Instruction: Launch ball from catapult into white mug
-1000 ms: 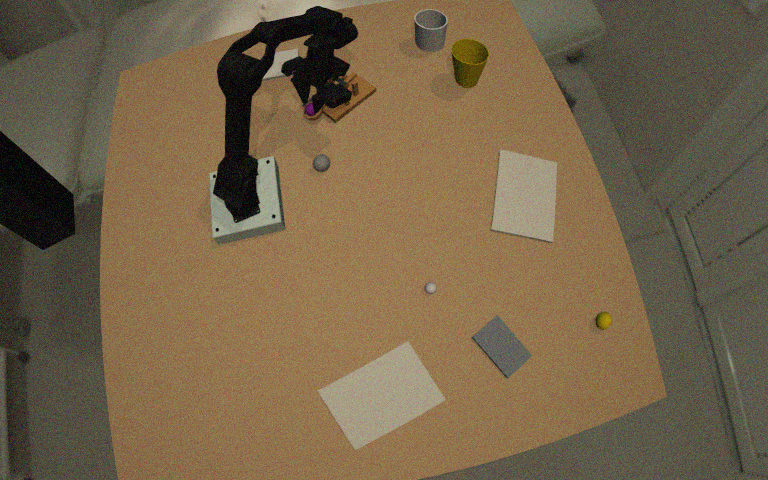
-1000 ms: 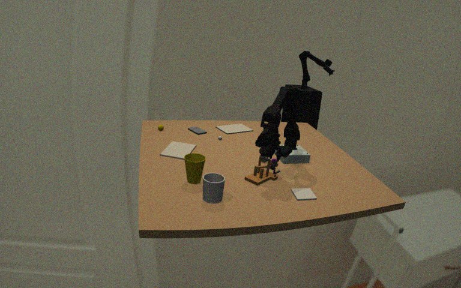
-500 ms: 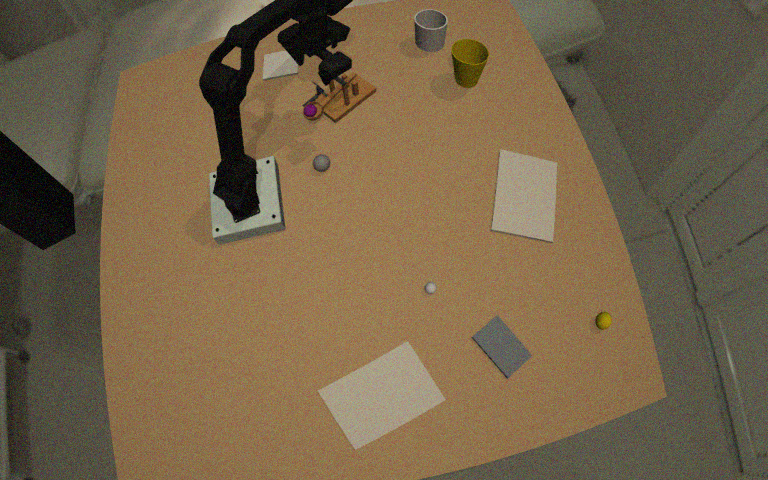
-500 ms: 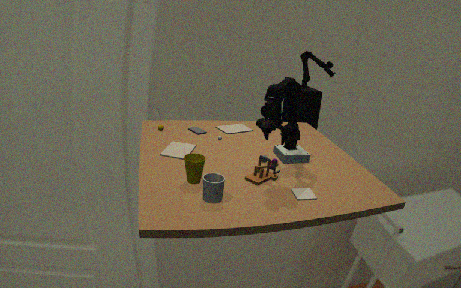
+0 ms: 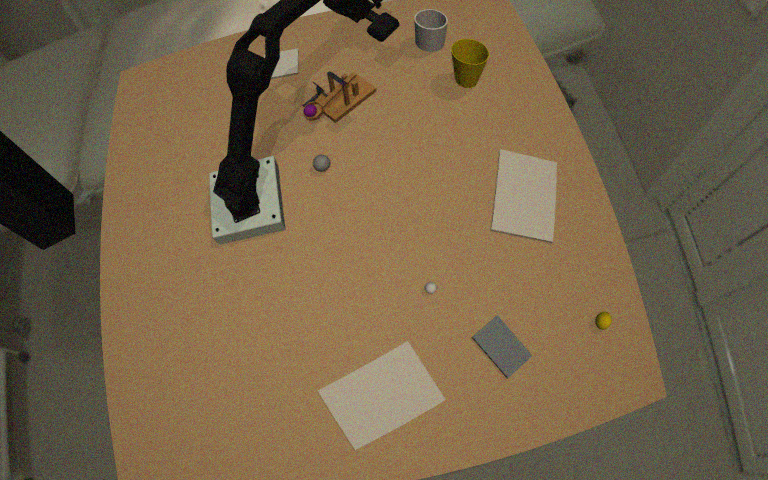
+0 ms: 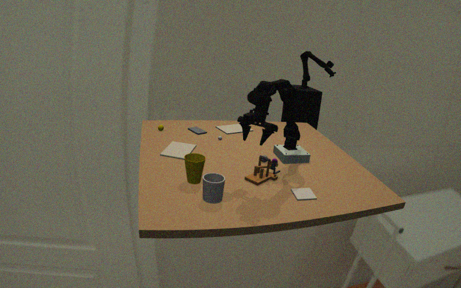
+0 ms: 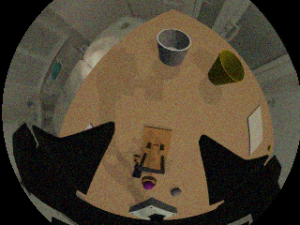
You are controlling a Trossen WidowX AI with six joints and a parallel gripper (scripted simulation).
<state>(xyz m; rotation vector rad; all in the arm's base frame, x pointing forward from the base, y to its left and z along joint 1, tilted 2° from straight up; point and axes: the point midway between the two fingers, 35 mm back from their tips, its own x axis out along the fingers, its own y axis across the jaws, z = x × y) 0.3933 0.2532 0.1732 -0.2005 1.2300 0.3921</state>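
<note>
Right now my gripper tip is 190 mm past the purple ball, 80 mm to the left of it and 140 mm above it. Also, from my gripper tip: yellow cup: 230 mm ahead, 90 mm to the right, 180 mm below; then white mug: 200 mm ahead, 80 mm to the left, 180 mm below; then wooden catapult: 130 mm behind, 50 mm to the right, 150 mm below.
</note>
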